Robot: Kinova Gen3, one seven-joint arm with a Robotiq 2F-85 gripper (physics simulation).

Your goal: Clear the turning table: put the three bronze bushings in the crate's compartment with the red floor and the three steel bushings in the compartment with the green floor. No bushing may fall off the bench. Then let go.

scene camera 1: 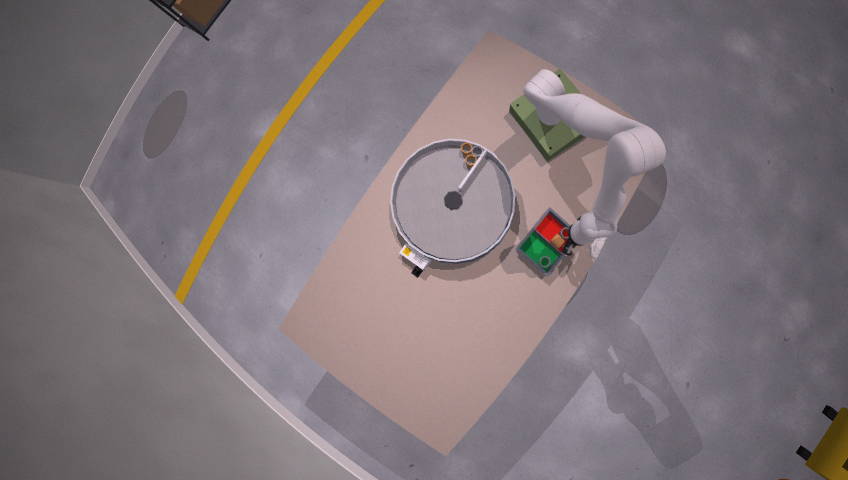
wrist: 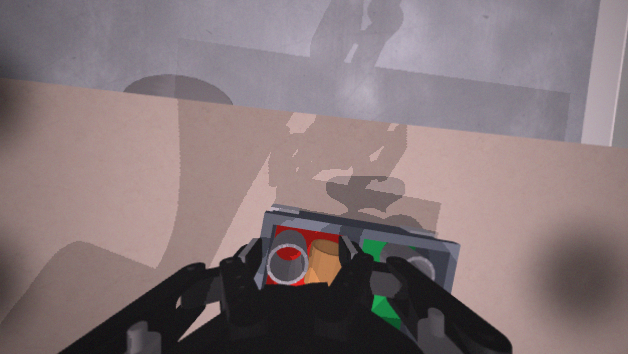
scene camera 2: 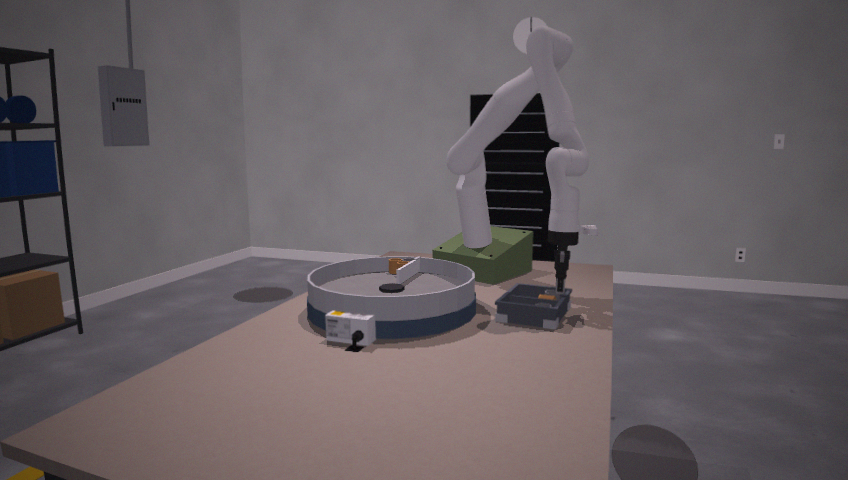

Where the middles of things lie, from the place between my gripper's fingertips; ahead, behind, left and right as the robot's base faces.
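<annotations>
Crate [scene camera 2: 517, 306]: from my hand, 4 cm ahead, 6 cm to the right, 3 cm below.
</annotations>
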